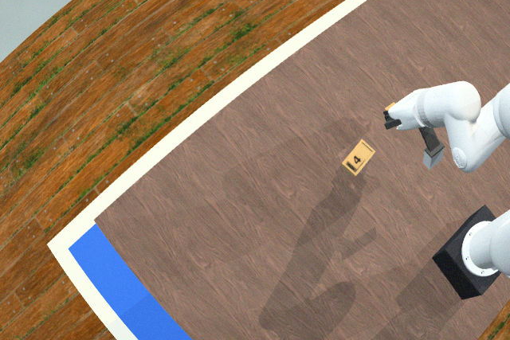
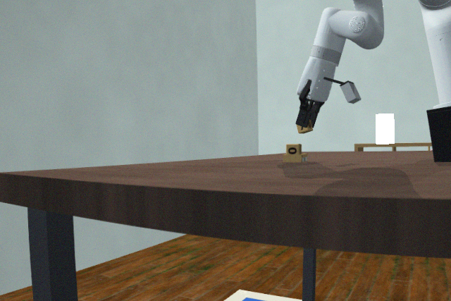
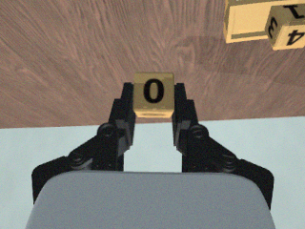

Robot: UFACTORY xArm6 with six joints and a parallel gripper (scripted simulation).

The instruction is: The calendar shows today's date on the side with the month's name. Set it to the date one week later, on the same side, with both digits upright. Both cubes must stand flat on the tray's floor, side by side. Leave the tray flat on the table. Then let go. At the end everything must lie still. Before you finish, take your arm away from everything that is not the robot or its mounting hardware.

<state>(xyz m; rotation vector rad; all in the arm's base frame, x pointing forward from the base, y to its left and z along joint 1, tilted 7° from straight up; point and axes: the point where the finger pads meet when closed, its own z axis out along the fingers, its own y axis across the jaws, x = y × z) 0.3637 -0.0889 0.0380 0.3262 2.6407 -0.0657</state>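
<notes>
Right now my hand is 2 cm above the wooden cube and 1 cm short of it. Round my hand: tray 10 cm to the left, 9 cm below, 1 cm ahead.
</notes>
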